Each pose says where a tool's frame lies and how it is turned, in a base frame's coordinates. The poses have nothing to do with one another.
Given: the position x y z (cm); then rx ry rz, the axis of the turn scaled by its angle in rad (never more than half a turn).
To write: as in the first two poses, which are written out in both.
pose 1, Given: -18.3, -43.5, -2.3, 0.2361, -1.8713, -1.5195
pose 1, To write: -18.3, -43.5, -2.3, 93.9, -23.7, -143.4
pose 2, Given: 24.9, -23.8, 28.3, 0.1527, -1.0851, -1.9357
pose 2, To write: 24.9, -23.8, 28.3, 50.4, -16.9, -128.9
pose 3, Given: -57.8, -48.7, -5.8, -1.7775, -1.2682, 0.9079
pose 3, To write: -57.8, -48.7, -5.8, -117.6, 6.8, 75.1
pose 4, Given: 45.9, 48.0, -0.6, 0.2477, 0.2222, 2.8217
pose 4, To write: 45.9, 48.0, -0.6, 10.3, -8.4, 161.9
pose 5, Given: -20.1, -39.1, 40.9, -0.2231, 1.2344, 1.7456
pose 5, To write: -20.1, -39.1, 40.9, 53.3, 37.7, 132.1
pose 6, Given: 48.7, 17.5, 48.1, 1.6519, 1.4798, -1.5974
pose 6, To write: 48.7, 17.5, 48.1, -125.6, 63.2, 118.8
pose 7, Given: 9.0, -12.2, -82.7, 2.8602, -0.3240, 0.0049
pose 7, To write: 9.0, -12.2, -82.7, 165.0, -1.9, -12.7
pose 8, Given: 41.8, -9.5, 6.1, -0.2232, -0.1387, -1.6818
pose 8, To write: 41.8, -9.5, 6.1, -2.3, -13.1, -96.6
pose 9, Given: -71.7, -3.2, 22.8, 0.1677, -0.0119, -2.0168
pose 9, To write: -71.7, -3.2, 22.8, 4.8, 6.5, -115.5
